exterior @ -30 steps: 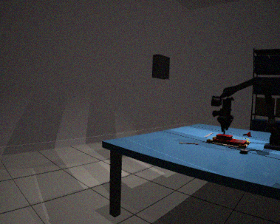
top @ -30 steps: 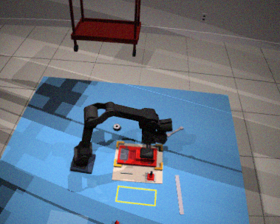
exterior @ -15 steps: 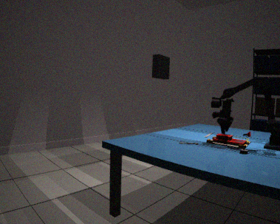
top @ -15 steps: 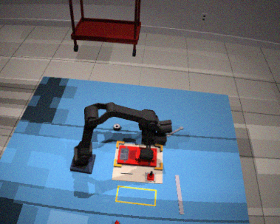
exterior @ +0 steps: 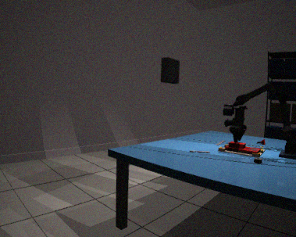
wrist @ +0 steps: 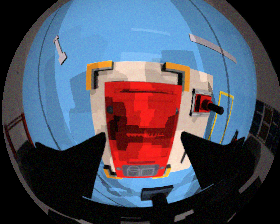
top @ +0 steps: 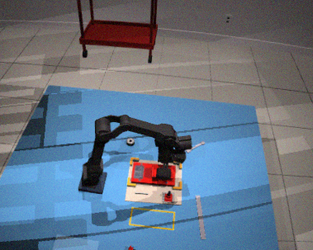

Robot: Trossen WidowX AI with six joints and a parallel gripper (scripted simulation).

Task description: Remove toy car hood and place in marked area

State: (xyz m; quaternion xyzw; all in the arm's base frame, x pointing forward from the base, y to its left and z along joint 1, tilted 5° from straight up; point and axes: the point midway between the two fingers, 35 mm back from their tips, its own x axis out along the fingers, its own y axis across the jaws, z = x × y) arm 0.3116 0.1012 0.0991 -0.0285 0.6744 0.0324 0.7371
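Now: gripper tip 20 mm above the hood.
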